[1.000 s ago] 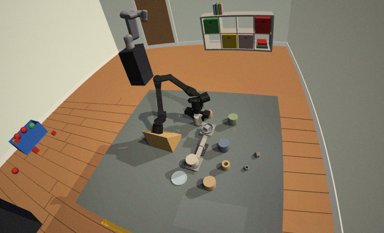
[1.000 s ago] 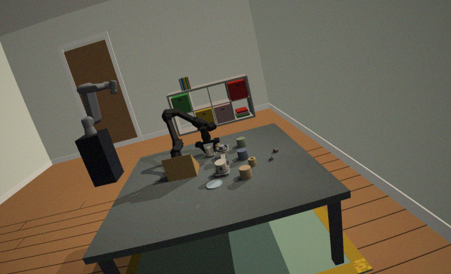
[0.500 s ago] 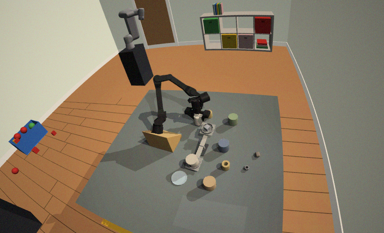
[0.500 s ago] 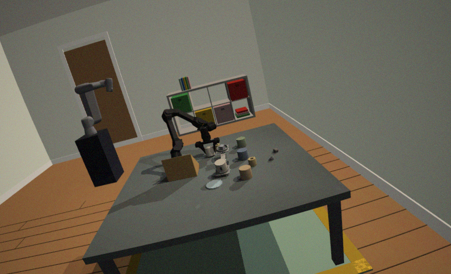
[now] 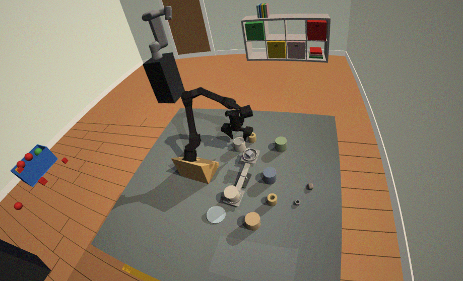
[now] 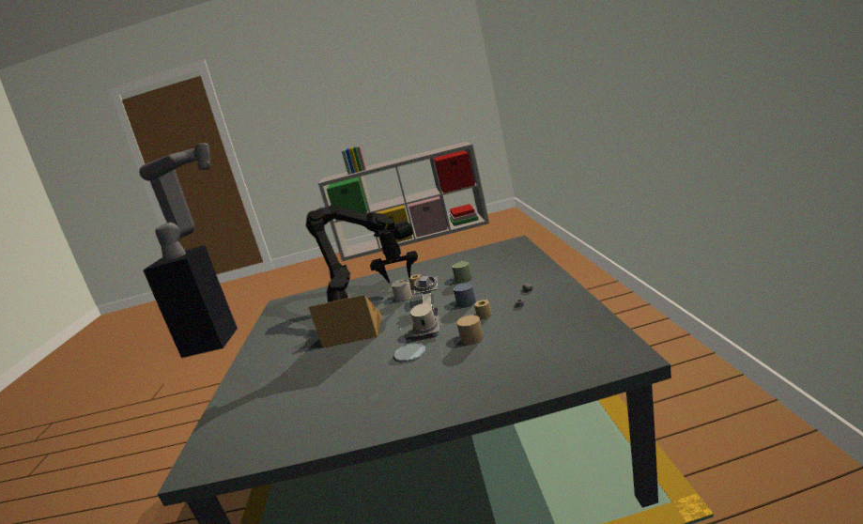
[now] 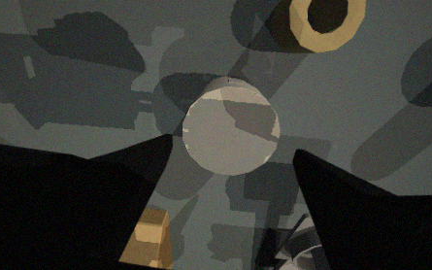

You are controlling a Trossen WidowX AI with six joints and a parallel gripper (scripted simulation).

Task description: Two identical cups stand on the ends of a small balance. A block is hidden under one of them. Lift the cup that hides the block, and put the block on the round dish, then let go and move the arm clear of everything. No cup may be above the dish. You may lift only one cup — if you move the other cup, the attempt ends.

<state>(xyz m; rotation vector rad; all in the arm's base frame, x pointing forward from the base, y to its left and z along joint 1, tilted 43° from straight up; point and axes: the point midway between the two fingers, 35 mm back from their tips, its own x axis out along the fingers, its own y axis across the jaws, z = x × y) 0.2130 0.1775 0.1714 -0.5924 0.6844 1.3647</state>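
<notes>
The light-blue round dish is 48 cm to the right of my gripper tip, 7 cm below it and 2 cm ahead of it. From my gripper tip the other things lie so: grey balance (23 cm to the right, 10 cm ahead, 5 cm below); then blue cylinder (25 cm ahead, 19 cm to the right, 4 cm below); then green cylinder (24 cm ahead, 5 cm to the left, 4 cm below).
</notes>
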